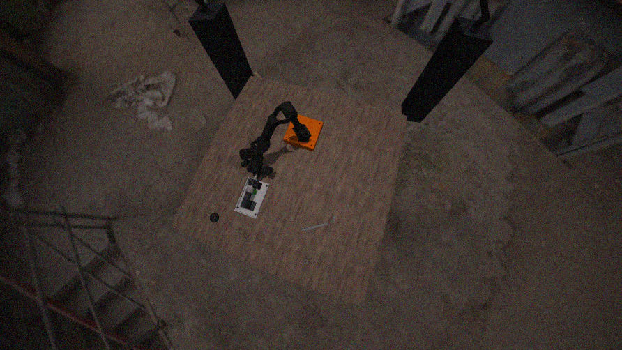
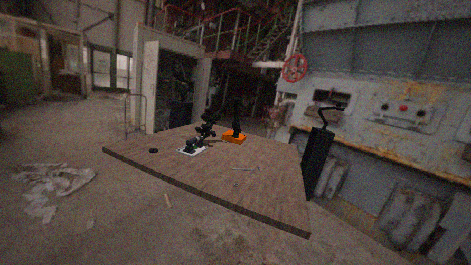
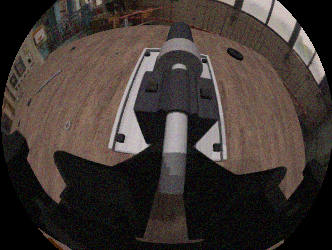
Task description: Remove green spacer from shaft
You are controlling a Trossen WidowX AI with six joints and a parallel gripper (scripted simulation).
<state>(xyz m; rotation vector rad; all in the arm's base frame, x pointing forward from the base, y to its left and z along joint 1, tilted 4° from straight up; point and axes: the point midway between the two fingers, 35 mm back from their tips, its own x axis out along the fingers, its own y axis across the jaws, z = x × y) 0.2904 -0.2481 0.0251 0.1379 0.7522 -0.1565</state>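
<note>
My gripper tip is 50 mm short of the shaft, 20 mm below it and 10 mm to the left of it. Round my gripper tip: spacer: 70 mm ahead, 40 mm below, 20 mm to the right; then nut: 430 mm ahead, 370 mm to the left, 50 mm below; then black disc: 270 mm ahead, 250 mm to the right, 50 mm below.
</note>
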